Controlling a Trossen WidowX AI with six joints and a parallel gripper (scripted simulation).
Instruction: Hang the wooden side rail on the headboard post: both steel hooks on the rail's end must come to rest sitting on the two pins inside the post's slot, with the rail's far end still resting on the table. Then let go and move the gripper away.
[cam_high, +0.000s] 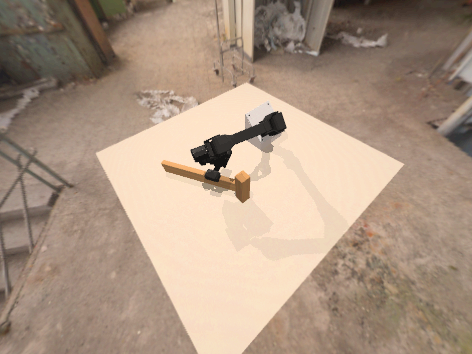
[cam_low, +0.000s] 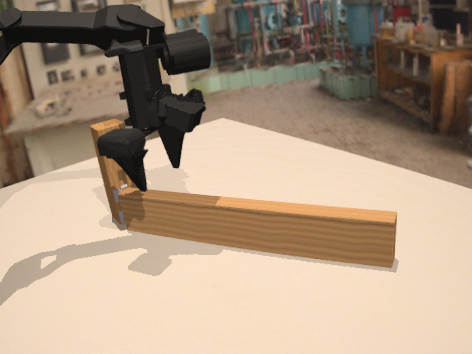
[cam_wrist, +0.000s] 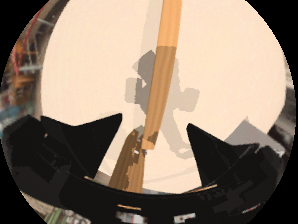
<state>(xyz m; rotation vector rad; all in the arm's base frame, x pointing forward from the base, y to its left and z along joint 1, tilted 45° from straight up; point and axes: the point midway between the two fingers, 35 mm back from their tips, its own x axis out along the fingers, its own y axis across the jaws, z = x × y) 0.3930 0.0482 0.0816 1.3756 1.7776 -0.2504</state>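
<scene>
Now: the headboard post 3 cm behind my gripper tip, 12 cm to the left of it and 2 cm below it.
</scene>
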